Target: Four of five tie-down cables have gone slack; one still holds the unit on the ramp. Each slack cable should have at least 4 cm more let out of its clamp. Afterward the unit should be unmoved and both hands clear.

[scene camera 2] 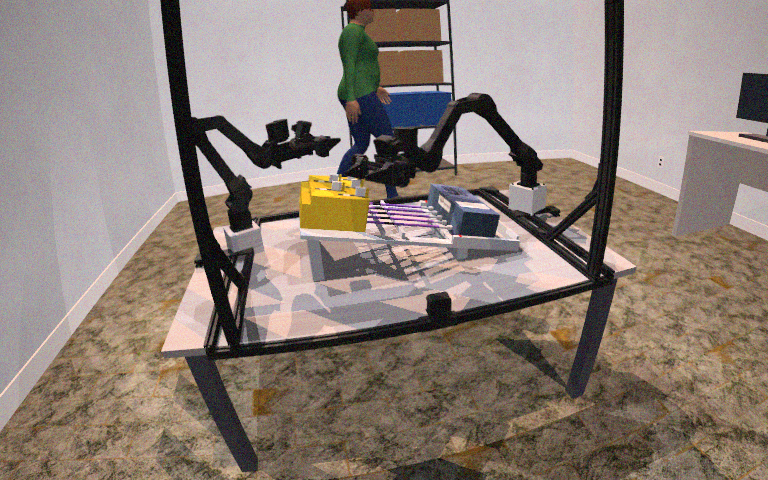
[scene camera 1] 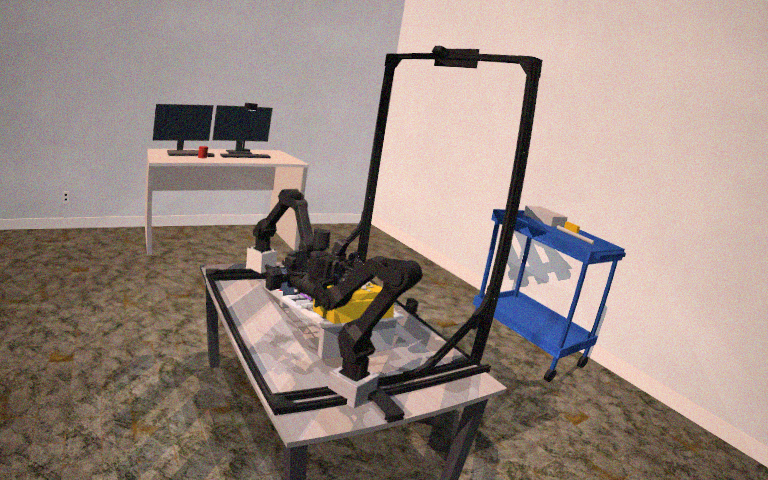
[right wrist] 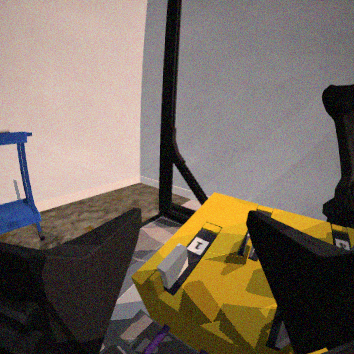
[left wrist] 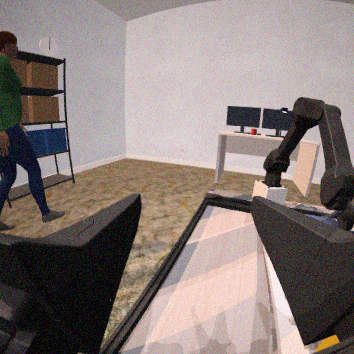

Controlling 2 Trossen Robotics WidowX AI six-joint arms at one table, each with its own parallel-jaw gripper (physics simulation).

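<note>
The yellow clamp block stands at the ramp's left end in scene camera 2. Small pale levers stand on its top. In the right wrist view, a grey lever sits in the slot labelled 1. Several purple cables run from the block to the dark blue unit on the white ramp. Their slack cannot be judged. My right gripper is open and empty, above the block's cable-side edge. My left gripper is open and empty, held higher above the block's far side.
A black frame rises from the table. The two grippers are close together above the block. A person in green is behind the table. A blue cart stands near the wall, and a desk stands farther back.
</note>
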